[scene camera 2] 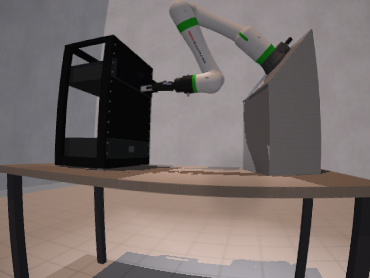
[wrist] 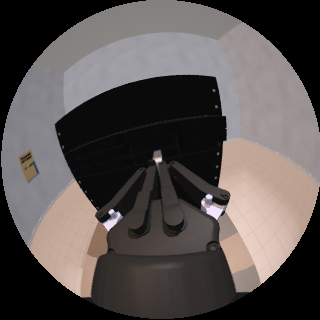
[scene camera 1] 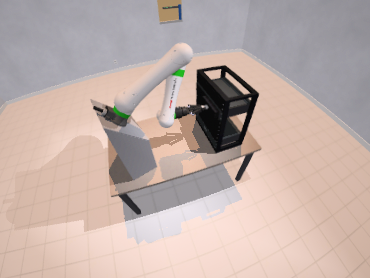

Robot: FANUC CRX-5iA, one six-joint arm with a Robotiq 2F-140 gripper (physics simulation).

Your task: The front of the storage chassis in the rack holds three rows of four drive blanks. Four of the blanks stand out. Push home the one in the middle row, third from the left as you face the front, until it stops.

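Observation:
The storage chassis is a near-black band across the front of the black rack. Thin seams divide its front into blanks, too dark to tell all apart. A dark block at the right end of the upper row stands out past the rack's edge in the wrist view. My gripper is shut and empty. Its light fingertips are at the chassis front, over the middle part of its width. They hide the blank behind them, and whether they touch it cannot be told.
The rack stands on the wooden table. A dark unit sits low in the rack, and another sits high in it. The arm's grey slanted pedestal stands at the table's other end.

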